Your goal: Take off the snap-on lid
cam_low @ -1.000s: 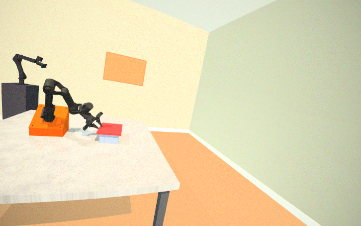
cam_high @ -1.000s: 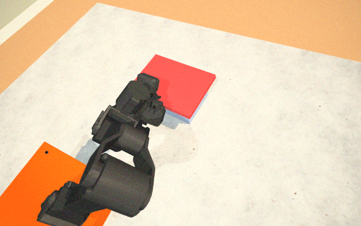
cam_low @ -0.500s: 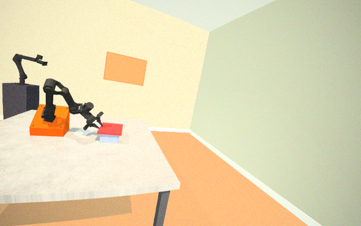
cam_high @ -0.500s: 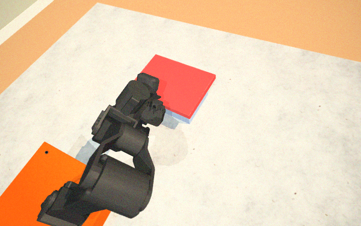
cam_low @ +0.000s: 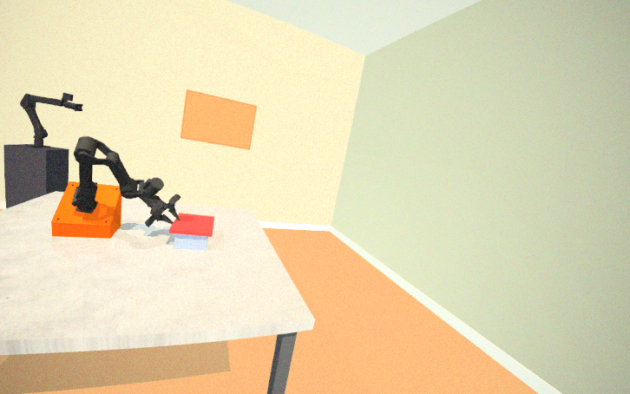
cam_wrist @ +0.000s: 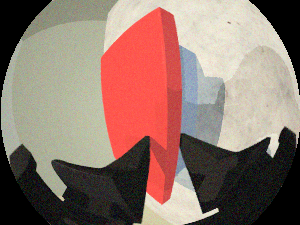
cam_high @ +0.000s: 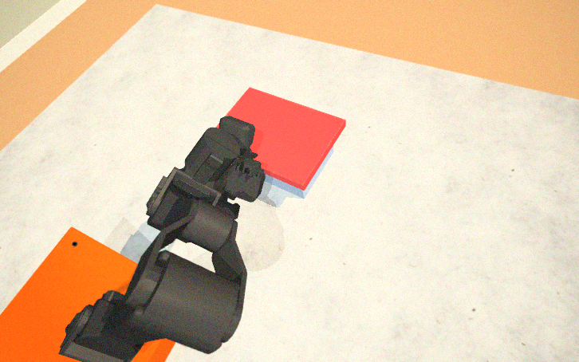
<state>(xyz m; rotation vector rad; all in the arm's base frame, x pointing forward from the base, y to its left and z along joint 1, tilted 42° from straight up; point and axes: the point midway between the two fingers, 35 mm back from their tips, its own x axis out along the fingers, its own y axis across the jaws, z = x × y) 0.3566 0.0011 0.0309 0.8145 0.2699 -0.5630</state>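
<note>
Now: the red lid 8 cm ahead of my gripper tip. The rest, counted from my gripper tip: storage box 8 cm ahead, 4 cm below.
</note>
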